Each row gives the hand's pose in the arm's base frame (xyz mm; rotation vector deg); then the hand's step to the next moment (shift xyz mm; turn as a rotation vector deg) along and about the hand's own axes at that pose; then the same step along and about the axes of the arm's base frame.
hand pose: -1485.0 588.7 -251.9 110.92 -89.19 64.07
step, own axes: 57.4 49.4 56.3 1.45 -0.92 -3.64
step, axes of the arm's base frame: -25.2 -90.8 4.1 -0.25 2.06 3.45
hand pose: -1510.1 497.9 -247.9 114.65 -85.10 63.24
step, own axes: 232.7 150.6 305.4 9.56 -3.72 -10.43
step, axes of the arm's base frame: -6.1 -412.0 -18.7 0.94 3.03 14.28
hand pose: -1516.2 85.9 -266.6 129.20 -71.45 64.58
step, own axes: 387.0 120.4 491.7 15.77 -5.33 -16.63
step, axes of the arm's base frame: 256.1 -583.0 -24.6 1.17 4.20 23.12
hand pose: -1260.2 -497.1 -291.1 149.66 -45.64 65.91
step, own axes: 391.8 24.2 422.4 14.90 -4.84 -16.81
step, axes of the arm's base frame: 472.1 -331.1 -5.9 0.31 4.20 22.59
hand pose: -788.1 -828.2 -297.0 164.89 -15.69 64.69
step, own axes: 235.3 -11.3 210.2 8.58 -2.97 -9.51
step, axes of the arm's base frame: 312.4 -45.0 5.4 0.32 2.58 12.89
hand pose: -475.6 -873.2 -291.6 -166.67 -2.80 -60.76
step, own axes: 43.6 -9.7 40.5 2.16 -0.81 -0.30
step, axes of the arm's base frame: 58.9 12.5 -2.6 1.42 0.82 1.65
